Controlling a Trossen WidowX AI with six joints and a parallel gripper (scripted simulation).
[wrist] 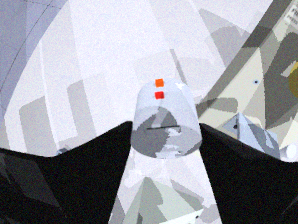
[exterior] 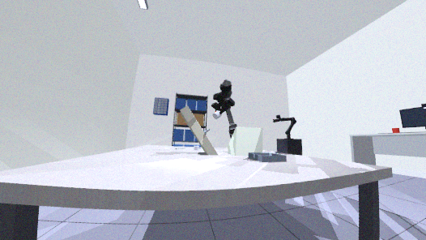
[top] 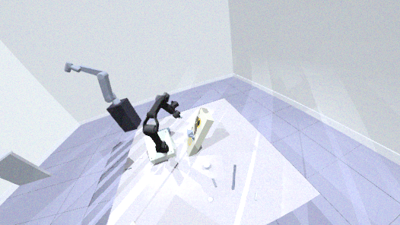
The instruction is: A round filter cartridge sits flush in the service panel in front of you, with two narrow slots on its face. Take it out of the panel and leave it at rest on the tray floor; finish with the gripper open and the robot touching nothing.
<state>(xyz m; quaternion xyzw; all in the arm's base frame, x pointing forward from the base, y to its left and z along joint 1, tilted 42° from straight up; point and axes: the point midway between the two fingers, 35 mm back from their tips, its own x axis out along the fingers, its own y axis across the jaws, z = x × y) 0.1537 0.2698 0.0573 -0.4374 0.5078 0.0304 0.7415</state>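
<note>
The blue-grey tray lies 270 mm behind my gripper tip, 260 mm below it and 110 mm to the left of it. The rest, counted from my gripper tip: service panel 140 mm to the right, 120 mm ahead, 110 mm below; round filter cartridge right at my gripper tip.
</note>
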